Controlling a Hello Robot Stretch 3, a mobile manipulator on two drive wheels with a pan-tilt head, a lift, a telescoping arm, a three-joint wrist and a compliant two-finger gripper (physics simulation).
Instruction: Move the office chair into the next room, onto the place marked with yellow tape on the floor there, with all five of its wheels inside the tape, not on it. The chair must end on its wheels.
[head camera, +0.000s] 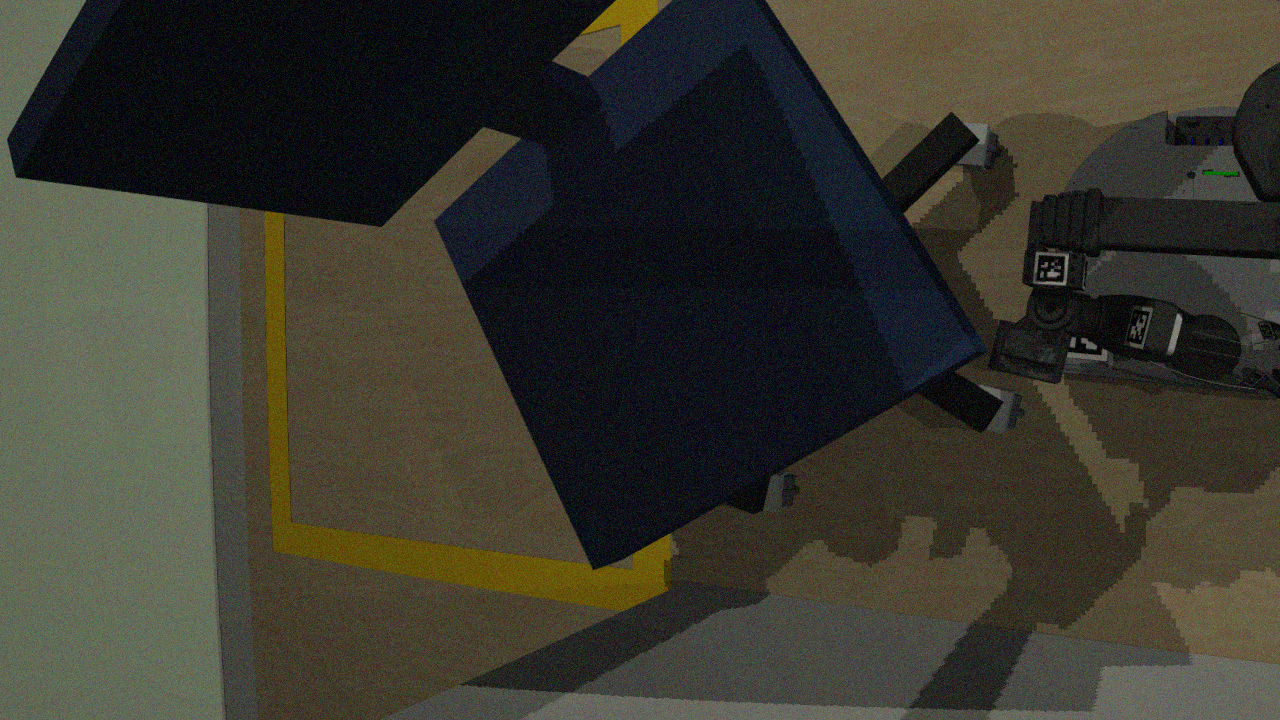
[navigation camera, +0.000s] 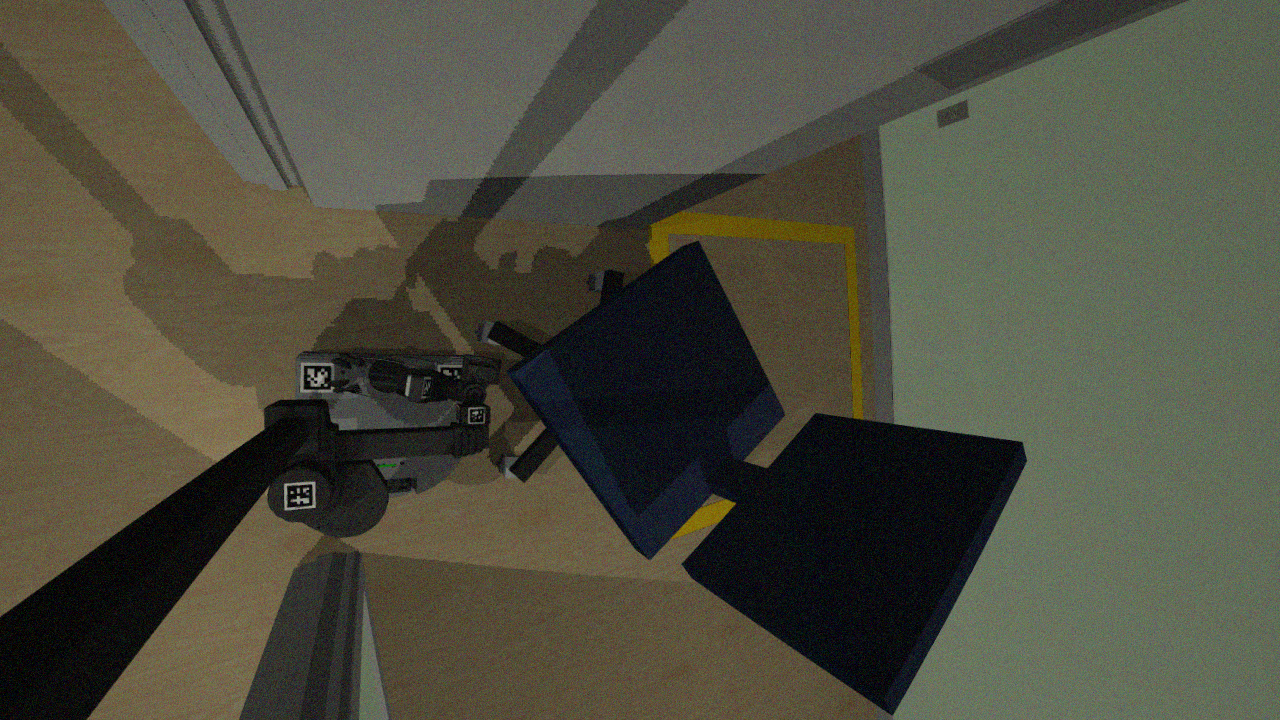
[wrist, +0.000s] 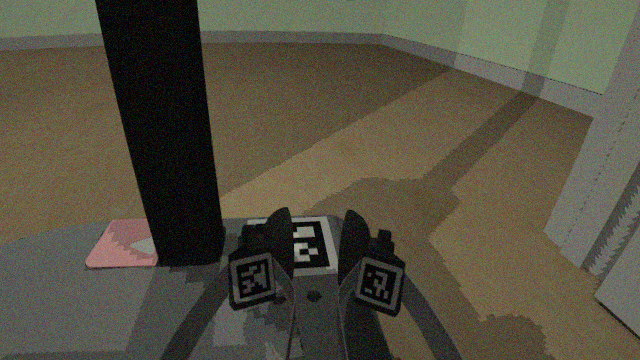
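Where they show: gripper, fingertip midpoint: (navigation camera: 329, 371); robot's base, link origin: (head camera: 1199, 345) (navigation camera: 387, 373).
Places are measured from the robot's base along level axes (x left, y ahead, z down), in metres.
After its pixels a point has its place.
Note:
The dark blue office chair (head camera: 698, 295) @(x -0.474, y -0.005, z -0.470 m) (navigation camera: 657, 394) @(x -0.483, y -0.017, z -0.470 m) stands upright over the robot-side edge of the yellow tape outline (head camera: 279, 376) @(x -1.820, y 0.247, z -0.001 m) (navigation camera: 760, 227) @(x -1.230, y 0.562, z -0.001 m). Three wheels show outside the tape on the robot's side: one wheel (head camera: 980, 143) @(x -0.285, y -0.240, z -0.072 m) (navigation camera: 512, 467) @(x -0.293, y -0.236, z -0.086 m), a second wheel (head camera: 1006, 410) @(x -0.220, y 0.107, z -0.073 m) (navigation camera: 487, 333) @(x -0.226, y 0.106, z -0.072 m) and a third wheel (head camera: 780, 492) @(x -0.528, y 0.271, z -0.063 m) (navigation camera: 604, 280) @(x -0.544, y 0.272, z -0.081 m). The other two are hidden under the seat and backrest. My gripper (navigation camera: 338, 375) @(x 0.107, y 0.013, z -0.187 m) (wrist: 316, 233) @(x 0.107, y 0.013, z -0.187 m) is folded back over my base, pointing away from the chair, with its fingers apart and nothing between them. The wrist is close to the seat's near corner; contact cannot be told.
A green wall (head camera: 107, 447) @(x -1.968, y 0.412, z -0.336 m) (navigation camera: 1074, 313) @(x -1.989, y 0.248, z -0.757 m) stands beyond the tape. A grey wall (head camera: 895, 662) @(x -0.292, y 0.422, z -0.214 m) (navigation camera: 465, 107) @(x -0.078, y 0.403, z -0.582 m) runs along one side. A doorway post (navigation camera: 299, 635) @(x 0.142, y -0.429, z -0.348 m) stands on the other side of my base. My black mast (wrist: 165, 150) rises in the wrist view.

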